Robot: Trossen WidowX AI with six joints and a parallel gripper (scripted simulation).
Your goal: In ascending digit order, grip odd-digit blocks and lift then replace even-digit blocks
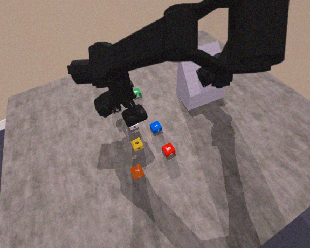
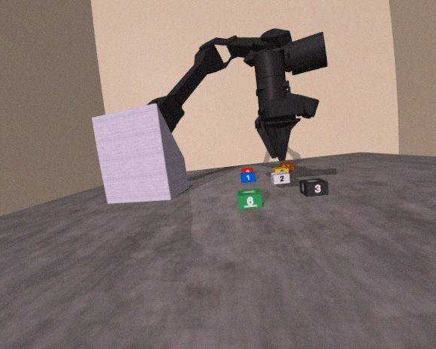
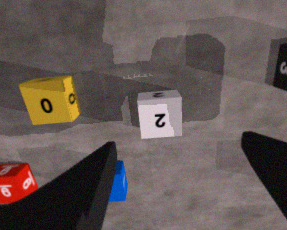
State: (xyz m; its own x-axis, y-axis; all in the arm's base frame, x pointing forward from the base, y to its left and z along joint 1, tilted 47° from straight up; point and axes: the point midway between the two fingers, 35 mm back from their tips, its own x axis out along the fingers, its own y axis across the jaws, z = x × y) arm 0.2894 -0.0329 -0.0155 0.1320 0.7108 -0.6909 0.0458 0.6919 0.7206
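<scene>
The white 2 block is 10 mm to the left of my gripper tip and 40 mm below it. Round my gripper tip: black 3 block: 30 mm ahead, 100 mm to the right, 40 mm below; then yellow 0 block: 30 mm ahead, 90 mm to the left, 40 mm below; then blue 1 block: 60 mm behind, 60 mm to the left, 40 mm below.
</scene>
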